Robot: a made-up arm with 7 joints. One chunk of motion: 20 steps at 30 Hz.
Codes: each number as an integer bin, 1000 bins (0 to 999) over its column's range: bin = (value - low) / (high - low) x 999, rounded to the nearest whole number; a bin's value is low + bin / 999 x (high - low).
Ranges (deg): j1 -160..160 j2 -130..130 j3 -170.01..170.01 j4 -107..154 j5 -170.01..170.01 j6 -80.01..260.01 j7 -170.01..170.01
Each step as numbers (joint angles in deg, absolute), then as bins.
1 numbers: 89.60 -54.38 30.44 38.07 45.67 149.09 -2.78
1 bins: 779 291 589 555 634 673 491
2 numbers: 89.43 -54.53 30.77 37.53 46.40 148.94 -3.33
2 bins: 779 290 590 553 636 673 490
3 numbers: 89.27 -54.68 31.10 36.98 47.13 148.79 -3.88
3 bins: 778 289 591 551 638 672 488
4 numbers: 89.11 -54.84 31.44 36.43 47.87 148.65 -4.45
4 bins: 778 289 592 549 640 672 486
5 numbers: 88.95 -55.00 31.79 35.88 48.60 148.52 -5.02
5 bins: 777 288 593 547 642 671 485
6 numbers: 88.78 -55.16 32.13 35.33 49.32 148.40 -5.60
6 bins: 777 288 594 545 644 671 483
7 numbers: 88.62 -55.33 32.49 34.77 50.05 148.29 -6.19
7 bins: 776 287 595 543 647 671 481
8 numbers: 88.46 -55.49 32.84 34.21 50.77 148.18 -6.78
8 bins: 776 286 596 540 649 670 480
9 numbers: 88.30 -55.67 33.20 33.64 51.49 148.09 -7.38
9 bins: 775 286 597 538 651 670 478
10 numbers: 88.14 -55.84 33.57 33.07 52.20 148.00 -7.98
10 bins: 775 285 598 536 653 670 476
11 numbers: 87.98 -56.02 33.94 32.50 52.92 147.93 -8.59
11 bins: 774 284 599 534 655 670 474
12 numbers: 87.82 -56.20 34.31 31.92 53.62 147.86 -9.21
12 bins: 774 284 600 532 657 669 472
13 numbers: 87.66 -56.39 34.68 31.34 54.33 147.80 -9.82
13 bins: 773 283 601 530 659 669 471
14 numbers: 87.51 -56.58 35.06 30.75 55.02 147.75 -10.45
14 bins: 773 282 603 527 661 669 469
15 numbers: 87.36 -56.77 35.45 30.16 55.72 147.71 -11.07
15 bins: 772 281 604 525 663 669 467
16 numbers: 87.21 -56.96 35.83 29.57 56.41 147.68 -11.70
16 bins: 772 281 605 523 665 669 465
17 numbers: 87.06 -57.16 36.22 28.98 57.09 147.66 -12.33
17 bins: 771 280 606 520 667 669 463
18 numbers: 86.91 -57.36 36.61 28.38 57.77 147.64 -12.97
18 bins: 771 279 607 518 669 669 461
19 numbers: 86.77 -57.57 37.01 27.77 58.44 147.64 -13.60
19 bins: 770 278 608 516 671 669 460
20 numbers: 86.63 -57.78 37.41 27.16 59.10 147.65 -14.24
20 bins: 770 277 609 514 673 669 458
